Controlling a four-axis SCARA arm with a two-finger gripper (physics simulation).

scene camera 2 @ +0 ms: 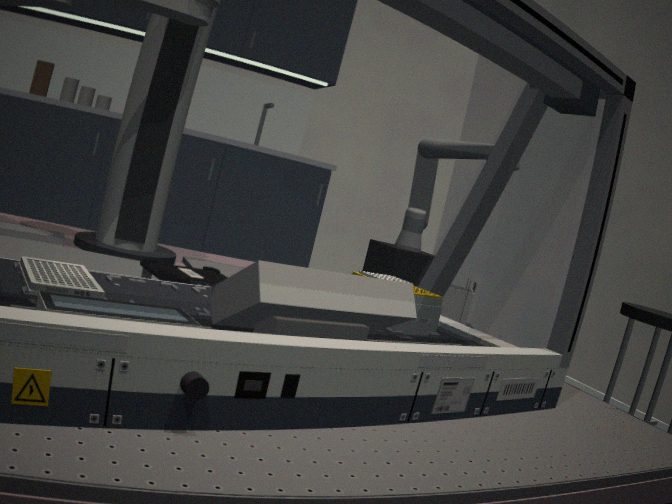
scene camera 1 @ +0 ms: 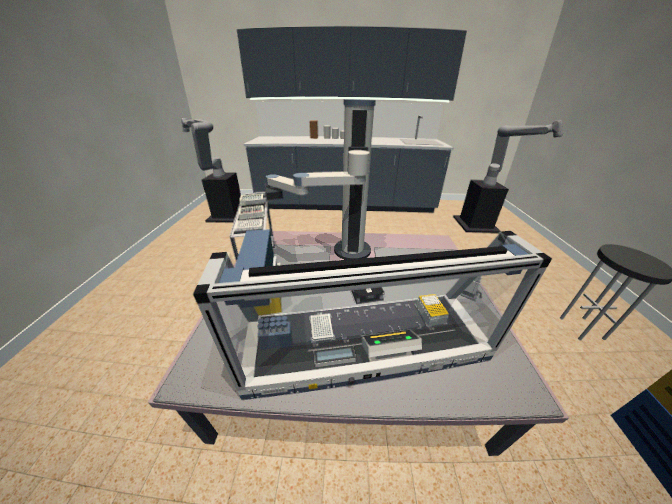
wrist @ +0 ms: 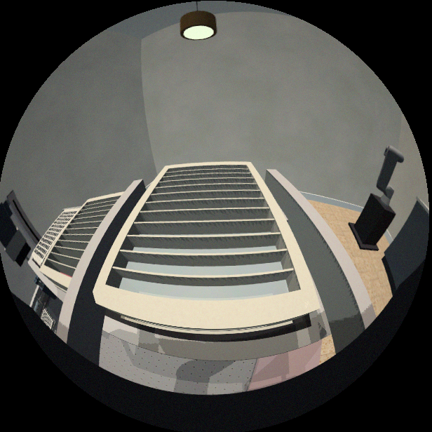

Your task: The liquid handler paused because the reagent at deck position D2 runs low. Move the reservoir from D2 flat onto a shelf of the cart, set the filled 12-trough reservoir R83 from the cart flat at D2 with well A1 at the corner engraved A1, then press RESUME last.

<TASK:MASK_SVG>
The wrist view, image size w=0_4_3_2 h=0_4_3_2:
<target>my gripper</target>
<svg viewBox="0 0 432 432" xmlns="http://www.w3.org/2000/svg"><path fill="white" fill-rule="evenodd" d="M425 259L398 285L389 302L376 317L365 285L332 229L276 169L266 169L264 183L288 222L316 285L328 319L335 355L296 377L271 386L238 393L191 394L165 391L132 382L99 366L100 339L106 308L95 303L93 288L116 236L146 191L142 179L133 180L123 191L90 238L69 282L60 310L56 335L31 306L13 292L11 295L29 332L48 358L74 384L104 405L133 419L175 431L242 432L279 424L309 412L336 396L360 377L384 351L403 322L419 285Z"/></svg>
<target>cream 12-trough reservoir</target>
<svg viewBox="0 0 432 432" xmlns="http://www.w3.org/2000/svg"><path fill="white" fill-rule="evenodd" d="M320 309L309 270L295 240L295 236L292 234L288 222L285 220L274 196L272 196L262 177L260 177L250 161L212 161L164 166L146 191L144 191L144 194L137 201L126 222L121 227L102 264L93 288L95 303L115 313L119 313L121 315L120 318L153 328L198 334L230 334L276 328L292 323L293 319Z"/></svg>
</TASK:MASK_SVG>
